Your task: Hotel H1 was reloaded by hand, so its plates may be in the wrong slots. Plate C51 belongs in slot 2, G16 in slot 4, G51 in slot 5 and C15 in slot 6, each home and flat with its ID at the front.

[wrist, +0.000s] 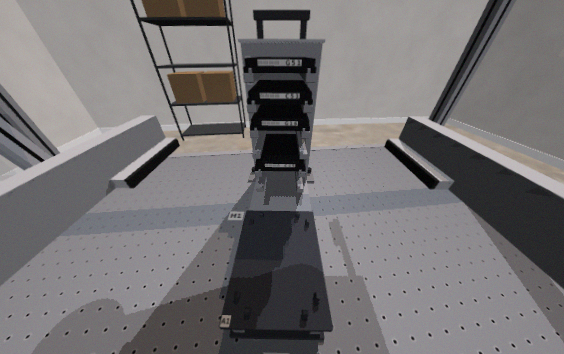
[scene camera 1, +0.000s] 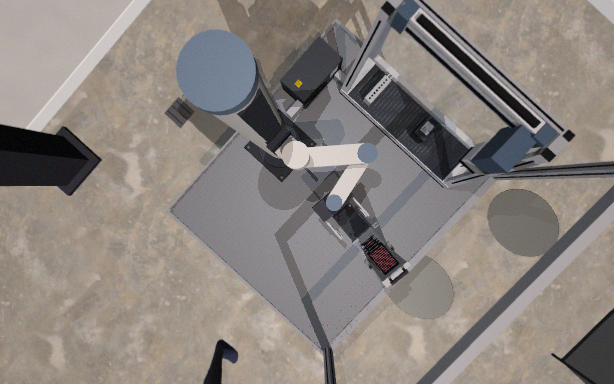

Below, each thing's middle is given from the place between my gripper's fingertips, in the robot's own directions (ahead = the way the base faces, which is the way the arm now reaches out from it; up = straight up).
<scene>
Right now the plate C51 (wrist: 265, 92) is 190 mm ahead of my hand, 20 mm to the right of it and 10 mm below it. The rest, counted from my hand: nest A1 (wrist: 277, 269) (20 mm ahead, 190 mm below); plate G51 (wrist: 258, 64) (190 mm ahead, 20 mm to the right, 30 mm above); plate G16 (wrist: 268, 117) (190 mm ahead, 20 mm to the right, 40 mm below).
</scene>
